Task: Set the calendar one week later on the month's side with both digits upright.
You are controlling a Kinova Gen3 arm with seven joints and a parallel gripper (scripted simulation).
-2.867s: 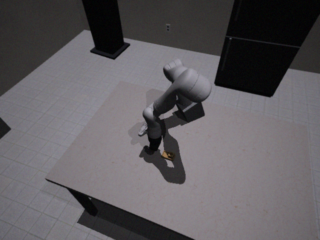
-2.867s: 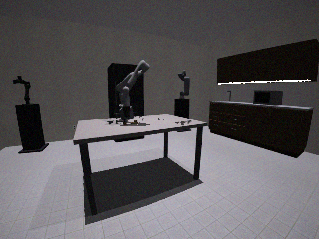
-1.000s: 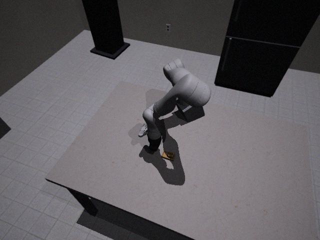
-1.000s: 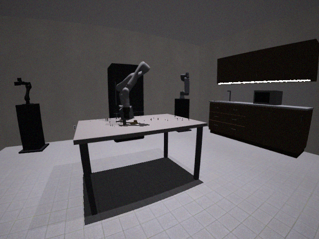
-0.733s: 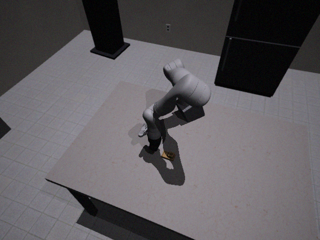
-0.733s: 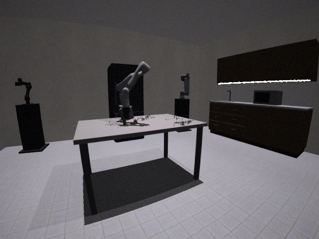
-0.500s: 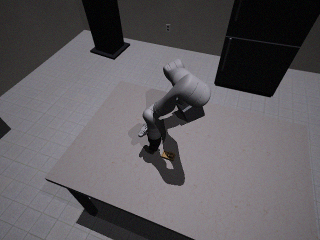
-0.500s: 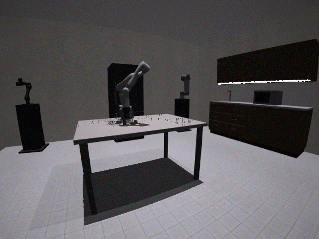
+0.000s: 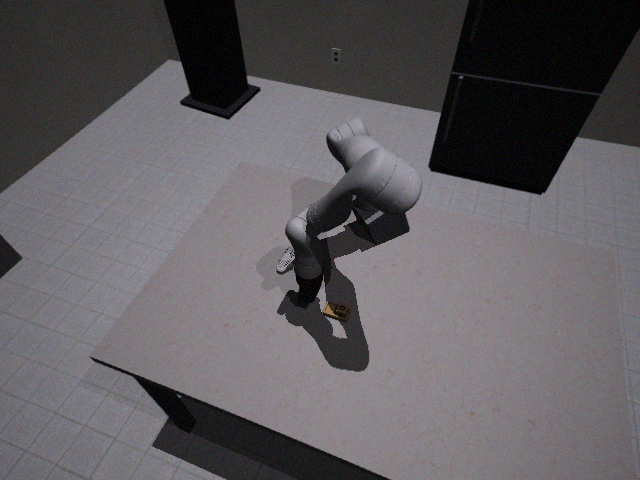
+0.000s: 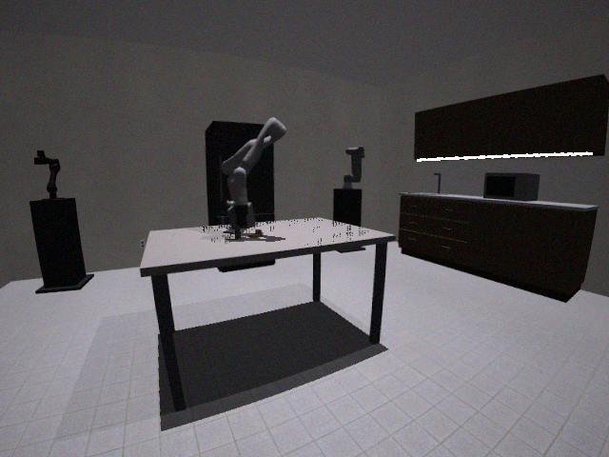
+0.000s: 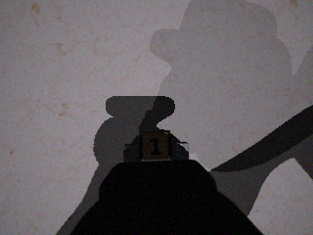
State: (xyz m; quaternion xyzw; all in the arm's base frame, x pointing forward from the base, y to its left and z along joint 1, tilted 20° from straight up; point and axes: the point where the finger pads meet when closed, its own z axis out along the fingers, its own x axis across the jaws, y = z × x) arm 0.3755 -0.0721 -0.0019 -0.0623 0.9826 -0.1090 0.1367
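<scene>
Right now my hand is 1 cm past the wooden tray, 11 cm to the right of it and 2 cm above it. The rest, counted from my hand: wooden cube (1 cm below).
</scene>
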